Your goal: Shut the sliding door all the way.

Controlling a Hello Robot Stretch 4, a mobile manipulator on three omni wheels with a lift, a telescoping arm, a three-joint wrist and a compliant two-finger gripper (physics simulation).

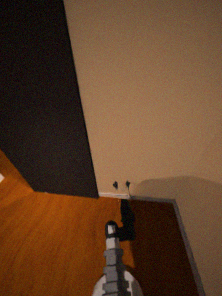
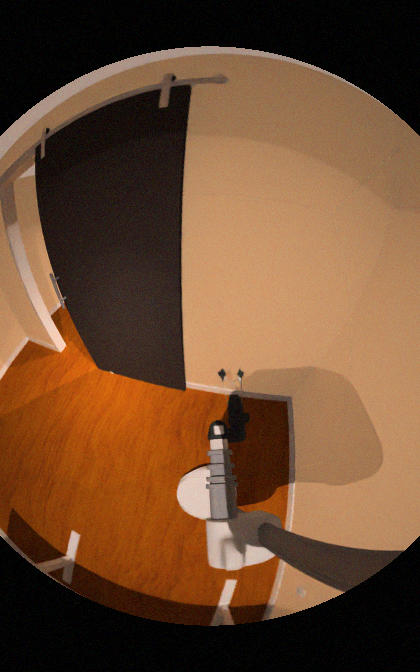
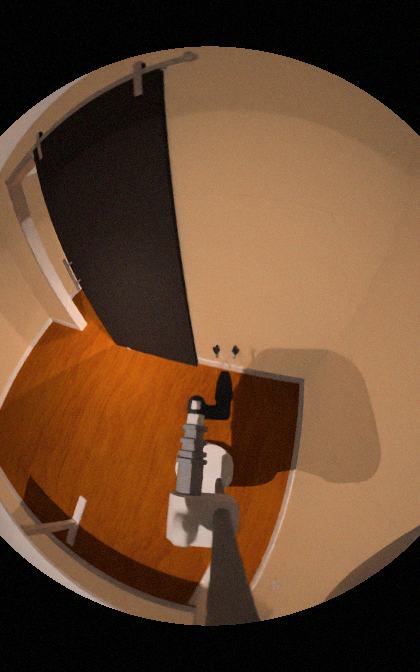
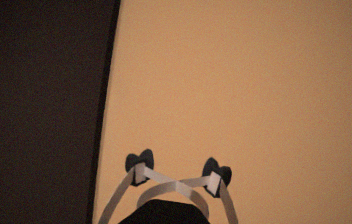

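Where they show: gripper, fingertip midpoint: [image 1: 121, 181] [image 2: 230, 368] [image 3: 225, 345] [image 4: 178, 165]; robot's base at its link origin: [image 2: 205, 491] [image 3: 205, 468].
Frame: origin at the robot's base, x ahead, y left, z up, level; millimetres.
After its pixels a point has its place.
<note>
The sliding door [image 1: 45, 100] @[y 414, x 984, z 1323 mm] [image 2: 115, 235] @[y 500, x 1002, z 1345 mm] [image 3: 115, 215] @[y 491, x 1000, z 1372 mm] [image 4: 47, 110] @[y 351, x 971, z 869 mm] is a tall black panel hanging from a rail [image 2: 200, 80] [image 3: 172, 61]. A doorway opening shows past its far left edge. Its grey bar handle [image 2: 57, 290] @[y 1106, x 1070, z 1013 mm] [image 3: 71, 274] @[y 1107, x 1069, z 1011 mm] is at that left edge. My gripper [image 1: 121, 184] @[y -92, x 580, z 846 mm] [image 2: 231, 374] @[y -92, x 580, z 846 mm] [image 3: 226, 350] @[y -92, x 580, z 846 mm] [image 4: 178, 165] @[y -92, x 580, z 846 mm] is open and empty, with its fingers apart in front of the beige wall. It is to the right of the door's near right edge, low down, and apart from the door. Whether the fingertips touch the wall cannot be told.
The beige wall [image 1: 160, 100] @[y -399, x 874, z 1307 mm] [image 2: 280, 260] @[y -323, x 890, z 1272 mm] [image 3: 295, 240] @[y -398, x 874, z 1249 mm] [image 4: 240, 90] @[y -243, x 907, z 998 mm] runs right from the door to a corner. A white door frame post [image 2: 35, 290] @[y 1850, x 1431, z 862 mm] [image 3: 52, 280] @[y 1861, x 1377, z 831 mm] stands beyond the opening. White table feet [image 2: 72, 555] [image 3: 76, 520] are at the lower left. My base [image 2: 192, 492] @[y 95, x 8, z 187 mm] [image 3: 218, 465] @[y -96, x 36, z 187 mm] stands near the right wall.
</note>
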